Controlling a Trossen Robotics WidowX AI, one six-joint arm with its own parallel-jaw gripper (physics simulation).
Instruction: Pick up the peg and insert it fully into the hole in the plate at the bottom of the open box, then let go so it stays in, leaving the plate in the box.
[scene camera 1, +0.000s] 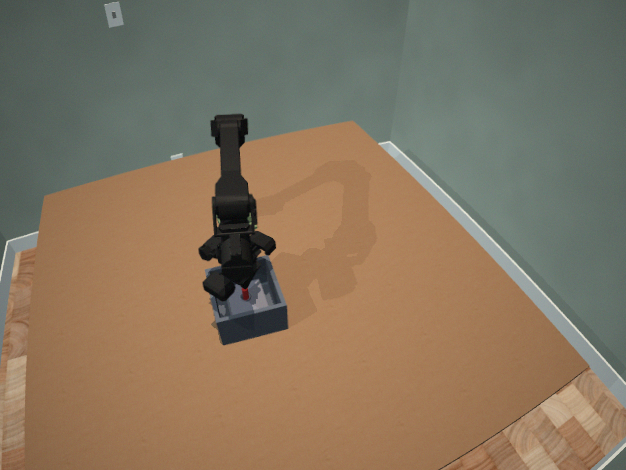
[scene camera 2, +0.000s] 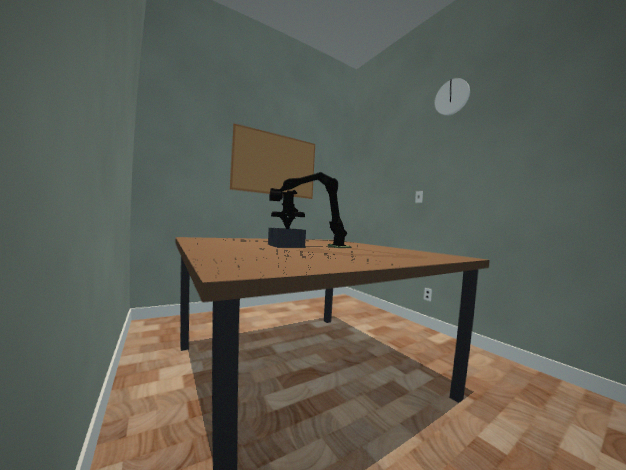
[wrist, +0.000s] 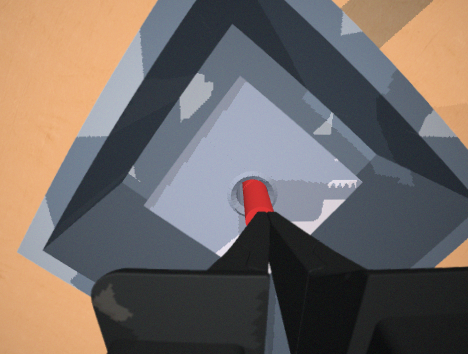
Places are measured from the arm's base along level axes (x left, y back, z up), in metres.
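Pixels of known places: gripper, fingertip midpoint: (scene camera 1: 244, 287) (wrist: 265, 220); arm's base, link origin: (scene camera 2: 338, 245).
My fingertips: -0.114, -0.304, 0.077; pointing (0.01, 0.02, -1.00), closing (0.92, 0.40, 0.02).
For each thing: its middle in the pictures, then the offset to it from my fingertips, as dx, dy, dz. "spot": a spot on its surface instead. Level surfaces: height alone.
- red peg, body centre: (wrist: 254, 188) (scene camera 1: 246, 299) -0.002, -0.002, -0.042
- round hole, surface spot: (wrist: 233, 196) spot: -0.013, -0.007, -0.030
- pale grey plate, body centre: (wrist: 249, 180) (scene camera 1: 246, 303) -0.003, -0.002, -0.055
- open blue-grey box, body centre: (wrist: 251, 188) (scene camera 1: 245, 299) (scene camera 2: 286, 237) -0.003, -0.002, -0.041
- brown table, surface height: dz -0.089
A red peg (scene camera 1: 245, 293) (wrist: 257, 195) stands steeply with its lower end in the round hole (wrist: 233, 196) of the pale grey plate (scene camera 1: 260, 299) (wrist: 210, 160). Its upper part is hidden by the fingers, and its depth in the hole cannot be told. The plate lies at the bottom of the open blue-grey box (scene camera 1: 255, 323) (scene camera 2: 287, 238) (wrist: 72, 175). My gripper (scene camera 1: 245, 285) (scene camera 2: 288, 227) (wrist: 265, 220) points down over the box. Its fingertips meet and are shut with nothing between them. In the wrist view they overlap the peg's visible upper end; contact cannot be told.
The box stands on the brown table (scene camera 1: 384, 354) (scene camera 2: 353, 263), and its walls surround the plate and peg on all sides. The black arm (scene camera 1: 230, 161) (scene camera 2: 333, 202) reaches over the table from its base behind the box. Walls of the room rise beyond the table.
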